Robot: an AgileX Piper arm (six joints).
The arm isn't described. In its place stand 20 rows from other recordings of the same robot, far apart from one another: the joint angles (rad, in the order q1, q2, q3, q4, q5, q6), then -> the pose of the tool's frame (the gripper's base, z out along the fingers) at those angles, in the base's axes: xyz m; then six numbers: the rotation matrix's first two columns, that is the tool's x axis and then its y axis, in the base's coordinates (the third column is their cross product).
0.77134 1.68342 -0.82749 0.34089 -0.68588 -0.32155 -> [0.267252 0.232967 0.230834 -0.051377 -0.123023 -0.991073 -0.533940 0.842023 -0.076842]
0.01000 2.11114 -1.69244 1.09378 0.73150 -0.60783 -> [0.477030 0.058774 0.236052 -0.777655 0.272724 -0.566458 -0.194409 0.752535 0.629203]
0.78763 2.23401 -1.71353 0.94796 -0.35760 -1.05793 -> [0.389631 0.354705 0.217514 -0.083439 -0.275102 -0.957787 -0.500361 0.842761 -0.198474]
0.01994 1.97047 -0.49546 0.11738 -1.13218 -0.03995 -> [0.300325 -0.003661 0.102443 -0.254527 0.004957 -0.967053 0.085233 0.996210 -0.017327]
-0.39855 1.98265 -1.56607 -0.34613 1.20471 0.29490 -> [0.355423 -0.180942 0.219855 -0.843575 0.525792 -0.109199 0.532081 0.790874 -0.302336]
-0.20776 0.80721 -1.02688 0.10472 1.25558 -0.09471 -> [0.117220 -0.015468 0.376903 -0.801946 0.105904 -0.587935 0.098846 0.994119 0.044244]
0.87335 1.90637 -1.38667 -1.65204 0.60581 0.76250 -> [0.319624 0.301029 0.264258 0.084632 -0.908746 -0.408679 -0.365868 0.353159 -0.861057]
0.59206 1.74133 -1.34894 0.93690 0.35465 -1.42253 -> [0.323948 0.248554 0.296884 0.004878 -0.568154 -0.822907 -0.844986 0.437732 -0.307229]
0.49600 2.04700 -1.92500 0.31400 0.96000 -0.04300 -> [0.397858 0.241468 0.296853 -0.801220 -0.278817 -0.529440 -0.478075 0.830387 0.286184]
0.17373 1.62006 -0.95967 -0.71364 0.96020 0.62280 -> [0.292438 0.001773 0.209993 -0.966246 -0.031368 -0.255706 0.102551 0.863700 -0.493464]
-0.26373 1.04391 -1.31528 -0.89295 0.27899 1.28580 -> [0.193687 -0.072518 0.511088 0.342694 0.312770 -0.885853 0.350384 0.832359 0.429430]
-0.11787 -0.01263 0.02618 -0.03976 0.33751 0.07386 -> [0.052923 -0.007473 0.174714 -0.253857 0.066645 -0.964943 0.139522 0.989713 0.031650]
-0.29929 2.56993 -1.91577 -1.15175 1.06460 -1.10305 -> [0.457813 -0.217346 0.076173 -0.111022 -0.554808 0.824538 -0.993441 0.084805 -0.076702]
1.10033 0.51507 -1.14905 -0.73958 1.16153 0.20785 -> [0.056945 -0.012152 0.455382 -0.079849 -0.399634 -0.913190 -0.449975 0.831913 -0.324720]
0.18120 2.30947 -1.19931 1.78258 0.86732 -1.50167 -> [0.392218 0.140833 0.060541 -0.883716 0.095696 -0.458135 -0.330235 0.566148 0.755263]
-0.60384 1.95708 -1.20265 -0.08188 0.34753 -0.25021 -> [0.328517 -0.229687 0.154938 -0.847939 0.194596 -0.493085 0.324389 0.926165 -0.192329]
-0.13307 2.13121 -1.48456 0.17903 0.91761 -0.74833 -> [0.414166 -0.042457 0.137612 -0.861461 -0.480183 -0.165255 -0.493873 0.867947 0.052516]
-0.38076 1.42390 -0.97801 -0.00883 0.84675 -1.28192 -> [0.252193 -0.101600 0.255582 -0.601089 -0.793653 -0.093850 -0.728208 0.592298 -0.344813]
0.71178 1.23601 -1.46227 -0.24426 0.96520 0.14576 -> [0.198923 0.147701 0.447559 -0.453212 -0.384712 -0.804112 -0.516984 0.848306 -0.114475]
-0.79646 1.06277 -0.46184 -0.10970 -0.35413 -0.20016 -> [0.153017 -0.151500 0.269816 -0.312753 -0.106808 -0.943810 0.623227 0.726774 -0.288768]
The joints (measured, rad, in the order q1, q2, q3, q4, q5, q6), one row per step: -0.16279, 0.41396, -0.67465, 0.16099, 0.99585, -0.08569; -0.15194, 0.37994, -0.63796, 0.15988, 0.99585, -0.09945; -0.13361, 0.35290, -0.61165, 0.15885, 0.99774, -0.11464; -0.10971, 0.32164, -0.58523, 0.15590, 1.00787, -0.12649; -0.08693, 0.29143, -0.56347, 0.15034, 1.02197, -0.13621; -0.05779, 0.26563, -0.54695, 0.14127, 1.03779, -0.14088; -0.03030, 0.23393, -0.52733, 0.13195, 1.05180, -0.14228; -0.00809, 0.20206, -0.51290, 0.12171, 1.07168, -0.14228; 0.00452, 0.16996, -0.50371, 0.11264, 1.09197, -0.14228; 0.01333, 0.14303, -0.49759, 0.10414, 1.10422, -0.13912; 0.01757, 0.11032, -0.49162, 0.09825, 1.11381, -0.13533; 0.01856, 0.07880, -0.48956, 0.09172, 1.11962, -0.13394; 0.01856, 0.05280, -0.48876, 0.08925, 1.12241, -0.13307; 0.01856, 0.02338, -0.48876, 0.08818, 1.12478, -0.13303; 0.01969, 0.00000, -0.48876, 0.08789, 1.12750, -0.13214; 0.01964, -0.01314, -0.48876, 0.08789, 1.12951, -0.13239; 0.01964, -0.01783, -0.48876, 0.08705, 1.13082, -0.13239; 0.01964, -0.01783, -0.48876, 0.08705, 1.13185, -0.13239
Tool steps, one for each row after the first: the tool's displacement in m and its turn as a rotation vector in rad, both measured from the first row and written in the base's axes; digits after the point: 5 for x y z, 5 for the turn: -0.00477, 0.00128, -0.00917, -0.01168, 0.00269, 0.01865; -0.00868, 0.00271, -0.01585, -0.02480, 0.00364, 0.04596; -0.01367, 0.00430, -0.02309, -0.03688, 0.00863, 0.07748; -0.01876, 0.00542, -0.02941, -0.04992, 0.01415, 0.10626; -0.02336, 0.00624, -0.03460, -0.06228, 0.02076, 0.13724; -0.02847, 0.00672, -0.04048, -0.07280, 0.02273, 0.16391; -0.03397, 0.00673, -0.04536, -0.08321, 0.02531, 0.18454; -0.03957, 0.00639, -0.04886, -0.09286, 0.02298, 0.19548; -0.04395, 0.00587, -0.05112, -0.09944, 0.01498, 0.19955; -0.04891, 0.00541, -0.05317, -0.10357, -0.00161, 0.19892; -0.05368, 0.00482, -0.05399, -0.11039, -0.02458, 0.19532; -0.05756, 0.00456, -0.05436, -0.11374, -0.04667, 0.19262; -0.06199, 0.00440, -0.05457, -0.11685, -0.07356, 0.19072; -0.06555, 0.00431, -0.05490, -0.11803, -0.09418, 0.19020; -0.06756, 0.00428, -0.05516, -0.11918, -0.10530, 0.18979; -0.06830, 0.00420, -0.05531, -0.12022, -0.10859, 0.18926; -0.06835, 0.00420, -0.05539, -0.12019, -0.10757, 0.18940
